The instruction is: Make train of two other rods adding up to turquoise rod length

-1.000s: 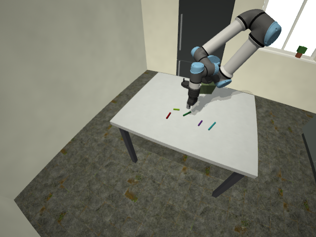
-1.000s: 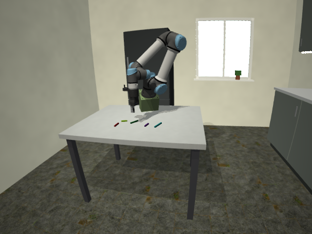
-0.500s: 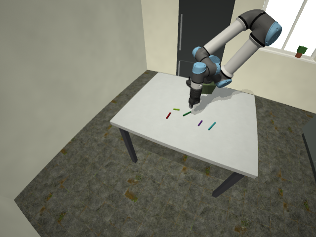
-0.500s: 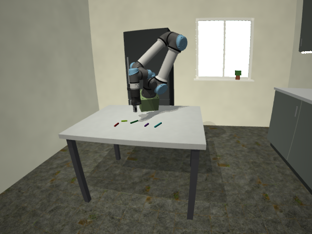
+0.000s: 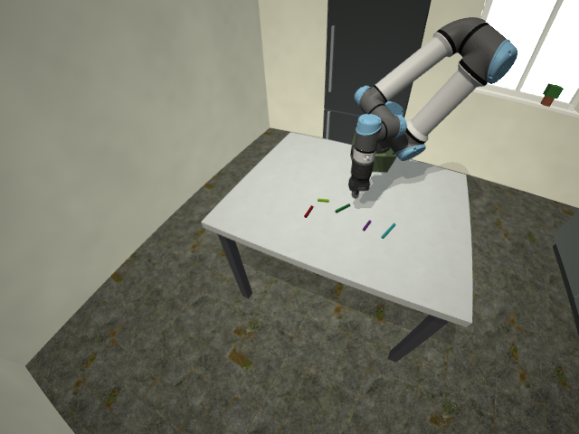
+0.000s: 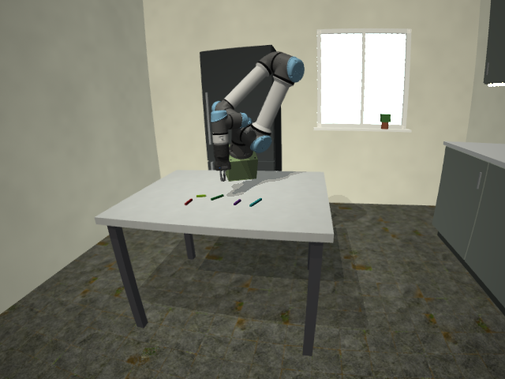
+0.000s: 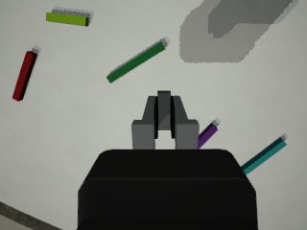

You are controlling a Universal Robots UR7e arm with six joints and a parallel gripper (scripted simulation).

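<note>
Now: hand 110 mm above the green rod, 40 mm to the left of it and 10 mm past it. Round my hand: lime rod: 140 mm to the right, 110 mm below, 10 mm behind; grey rod: 10 mm below; purple rod: 110 mm below, 80 mm to the left, 40 mm ahead.
</note>
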